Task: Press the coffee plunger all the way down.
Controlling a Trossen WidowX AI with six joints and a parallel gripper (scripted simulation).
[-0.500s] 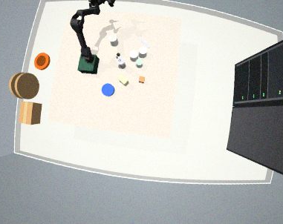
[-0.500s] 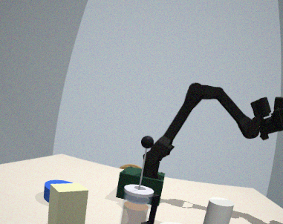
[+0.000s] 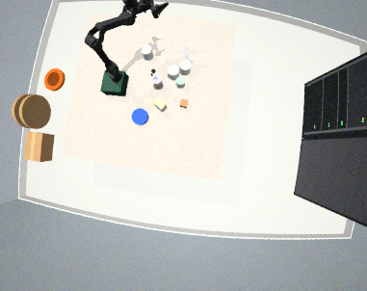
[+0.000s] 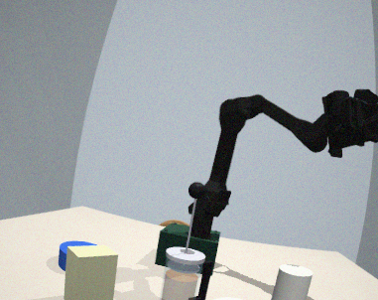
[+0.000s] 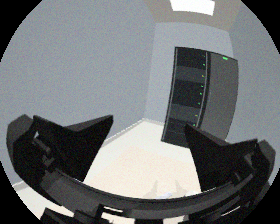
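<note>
The coffee press is 60 mm behind my gripper tip, 360 mm to the right of it and 320 mm below it. The rest, counted from my gripper tip: pale green cup (110 mm ahead, 340 mm to the right, 400 mm below); orange cube (160 mm ahead, 490 mm to the right, 420 mm below); yellow block (10 mm behind, 530 mm to the right, 390 mm below).
</note>
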